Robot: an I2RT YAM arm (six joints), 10 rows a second.
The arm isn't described. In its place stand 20 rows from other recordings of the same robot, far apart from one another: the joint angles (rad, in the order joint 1, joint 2, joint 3, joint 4, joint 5, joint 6), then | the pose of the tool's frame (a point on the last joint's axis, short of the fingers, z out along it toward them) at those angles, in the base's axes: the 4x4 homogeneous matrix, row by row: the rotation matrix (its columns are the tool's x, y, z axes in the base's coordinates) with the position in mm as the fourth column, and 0 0 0 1 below.
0.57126, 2.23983, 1.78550, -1.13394, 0.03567, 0.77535 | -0.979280 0.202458 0.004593 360.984; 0.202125 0.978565 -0.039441 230.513; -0.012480 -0.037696 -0.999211 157.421; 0 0 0 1
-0.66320, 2.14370, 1.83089, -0.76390, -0.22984, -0.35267 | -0.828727 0.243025 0.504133 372.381; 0.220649 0.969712 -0.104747 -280.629; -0.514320 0.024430 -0.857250 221.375; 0 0 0 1
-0.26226, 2.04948, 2.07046, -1.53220, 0.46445, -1.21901 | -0.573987 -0.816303 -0.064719 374.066; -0.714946 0.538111 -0.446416 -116.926; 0.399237 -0.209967 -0.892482 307.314; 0 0 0 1
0.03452, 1.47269, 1.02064, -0.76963, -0.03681, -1.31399 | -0.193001 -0.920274 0.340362 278.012; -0.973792 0.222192 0.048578 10.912; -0.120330 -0.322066 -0.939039 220.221; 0 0 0 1
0.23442, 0.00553, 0.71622, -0.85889, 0.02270, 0.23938 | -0.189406 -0.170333 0.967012 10.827; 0.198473 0.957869 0.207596 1.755; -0.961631 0.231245 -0.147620 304.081; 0 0 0 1
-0.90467, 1.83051, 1.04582, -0.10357, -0.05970, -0.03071 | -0.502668 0.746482 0.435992 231.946; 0.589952 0.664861 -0.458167 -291.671; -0.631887 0.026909 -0.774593 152.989; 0 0 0 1
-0.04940, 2.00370, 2.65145, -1.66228, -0.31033, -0.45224 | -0.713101 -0.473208 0.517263 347.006; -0.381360 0.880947 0.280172 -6.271; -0.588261 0.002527 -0.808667 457.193; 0 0 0 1
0.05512, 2.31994, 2.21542, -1.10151, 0.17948, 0.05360 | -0.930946 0.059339 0.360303 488.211; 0.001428 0.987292 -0.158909 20.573; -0.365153 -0.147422 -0.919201 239.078; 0 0 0 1
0.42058, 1.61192, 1.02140, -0.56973, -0.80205, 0.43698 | -0.989304 -0.140229 -0.040178 269.965; -0.120168 0.627322 0.769433 148.779; -0.082692 0.766031 -0.637463 200.159; 0 0 0 1
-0.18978, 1.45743, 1.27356, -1.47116, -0.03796, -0.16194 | -0.996660 0.031358 -0.075405 228.833; 0.027387 0.998212 0.053129 -42.581; 0.076936 0.050887 -0.995737 280.815; 0 0 0 1
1.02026, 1.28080, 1.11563, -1.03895, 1.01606, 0.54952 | -0.567649 0.008216 0.823230 145.743; -0.398899 0.871987 -0.283758 179.582; -0.720177 -0.489460 -0.491705 298.794; 0 0 0 1
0.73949, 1.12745, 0.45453, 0.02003, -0.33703, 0.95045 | -0.936309 -0.117338 0.330993 155.497; 0.185312 0.635530 0.749508 157.772; -0.298302 0.763108 -0.573308 180.834; 0 0 0 1
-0.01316, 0.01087, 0.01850, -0.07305, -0.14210, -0.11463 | -0.050266 -0.134915 0.989581 109.613; -0.112575 0.985285 0.128611 3.600; -0.992371 -0.104937 -0.064714 171.097; 0 0 0 1
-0.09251, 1.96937, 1.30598, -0.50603, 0.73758, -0.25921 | -0.970547 0.084020 0.225785 387.762; -0.100472 0.710651 -0.696334 -60.018; -0.218961 -0.698510 -0.681278 160.842; 0 0 0 1
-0.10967, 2.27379, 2.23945, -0.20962, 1.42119, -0.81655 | -0.871399 0.489286 0.035539 507.604; -0.013330 0.048800 -0.998720 -91.308; -0.490393 -0.870757 -0.036002 347.306; 0 0 0 1
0.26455, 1.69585, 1.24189, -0.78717, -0.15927, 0.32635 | -0.963684 0.001292 0.267041 321.637; 0.066878 0.969289 0.236655 92.981; -0.258534 0.245920 -0.934175 218.652; 0 0 0 1
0.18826, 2.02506, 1.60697, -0.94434, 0.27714, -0.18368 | -0.922193 -0.297858 0.246658 401.133; -0.354532 0.905924 -0.231535 66.507; -0.154489 -0.300968 -0.941037 200.186; 0 0 0 1
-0.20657, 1.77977, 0.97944, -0.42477, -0.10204, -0.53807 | -0.877975 -0.325713 0.350815 319.357; -0.336900 0.941044 0.030559 -63.219; -0.340086 -0.091360 -0.935946 134.796; 0 0 0 1
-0.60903, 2.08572, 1.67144, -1.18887, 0.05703, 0.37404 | -0.554963 0.829773 -0.059096 322.733; 0.831823 0.554320 -0.028276 -227.572; 0.009296 -0.064850 -0.997852 190.088; 0 0 0 1
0.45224, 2.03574, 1.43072, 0.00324, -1.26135, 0.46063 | -0.829214 -0.525491 -0.190428 384.496; -0.252352 0.047985 0.966445 224.496; -0.498721 0.849445 -0.172398 211.446; 0 0 0 1
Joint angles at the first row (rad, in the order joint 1, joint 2, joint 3, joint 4, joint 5, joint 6):
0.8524 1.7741 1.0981 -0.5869 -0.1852 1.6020
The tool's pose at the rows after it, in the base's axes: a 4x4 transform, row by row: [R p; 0 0 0 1], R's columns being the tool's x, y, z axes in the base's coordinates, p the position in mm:
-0.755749 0.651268 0.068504 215.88; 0.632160 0.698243 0.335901 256.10; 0.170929 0.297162 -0.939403 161.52; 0 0 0 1
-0.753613 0.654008 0.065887 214.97; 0.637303 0.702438 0.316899 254.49; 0.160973 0.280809 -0.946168 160.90; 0 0 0 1
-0.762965 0.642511 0.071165 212.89; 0.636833 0.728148 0.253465 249.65; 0.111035 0.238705 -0.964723 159.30; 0 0 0 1
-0.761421 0.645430 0.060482 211.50; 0.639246 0.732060 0.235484 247.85; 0.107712 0.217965 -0.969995 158.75; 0 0 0 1
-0.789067 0.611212 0.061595 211.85; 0.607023 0.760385 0.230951 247.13; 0.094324 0.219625 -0.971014 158.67; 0 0 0 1
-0.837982 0.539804 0.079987 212.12; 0.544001 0.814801 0.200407 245.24; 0.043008 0.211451 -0.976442 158.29; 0 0 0 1
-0.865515 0.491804 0.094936 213.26; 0.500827 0.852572 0.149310 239.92; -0.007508 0.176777 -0.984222 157.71; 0 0 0 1
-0.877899 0.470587 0.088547 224.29; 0.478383 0.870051 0.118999 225.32; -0.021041 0.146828 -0.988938 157.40; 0 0 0 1
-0.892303 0.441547 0.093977 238.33; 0.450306 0.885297 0.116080 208.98; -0.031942 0.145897 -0.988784 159.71; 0 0 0 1
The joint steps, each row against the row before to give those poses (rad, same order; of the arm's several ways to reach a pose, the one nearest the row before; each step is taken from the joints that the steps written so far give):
0.0000 0.0000 -0.0004 -0.0004 0.0149 0.0000
0.0000 0.0000 0.0000 -0.0175 0.0106 -0.0008
0.0000 -0.0001 0.0000 -0.0481 0.0462 -0.0259
0.0000 0.0000 0.0000 -0.0213 0.0038 -0.0004
-0.0019 0.0001 0.0000 -0.0031 0.0035 -0.0465
-0.0007 0.0000 0.0000 -0.0118 0.0339 -0.0908
-0.0088 -0.0004 0.0000 -0.0302 0.0435 -0.0702
-0.0557 -0.0004 0.0004 -0.0290 0.0072 -0.0832
-0.0683 -0.0073 0.0011 -0.0080 -0.0041 -0.1003

